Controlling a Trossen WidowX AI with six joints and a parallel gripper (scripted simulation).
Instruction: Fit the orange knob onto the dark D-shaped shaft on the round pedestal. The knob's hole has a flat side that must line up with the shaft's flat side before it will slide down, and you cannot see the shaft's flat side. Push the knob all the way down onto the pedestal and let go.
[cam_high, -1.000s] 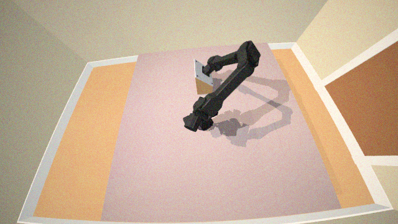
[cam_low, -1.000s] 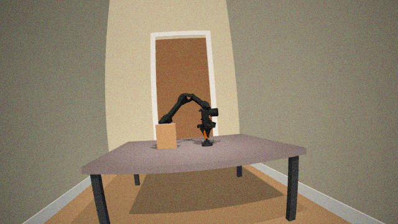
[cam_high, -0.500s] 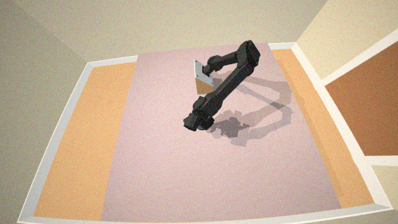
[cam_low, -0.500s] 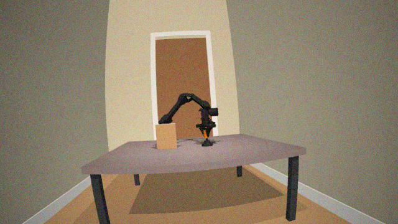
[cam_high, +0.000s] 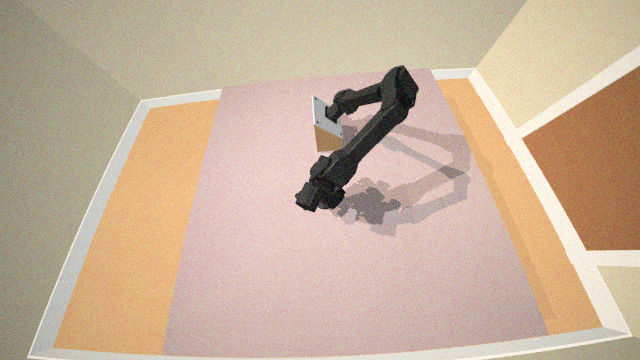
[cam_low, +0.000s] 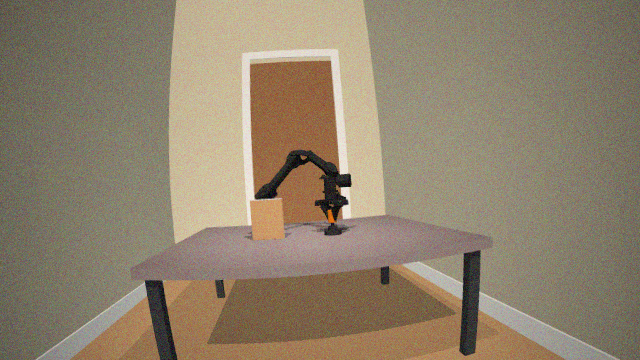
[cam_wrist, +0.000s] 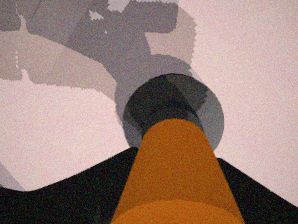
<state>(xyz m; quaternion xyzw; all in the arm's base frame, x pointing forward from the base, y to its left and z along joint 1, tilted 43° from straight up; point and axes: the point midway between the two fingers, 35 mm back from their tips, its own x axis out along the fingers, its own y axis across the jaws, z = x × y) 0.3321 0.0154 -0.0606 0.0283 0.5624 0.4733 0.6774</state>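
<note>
Right now my gripper tip is 2 cm below the orange knob. Round my gripper tip: dark pedestal: 4 cm below.
</note>
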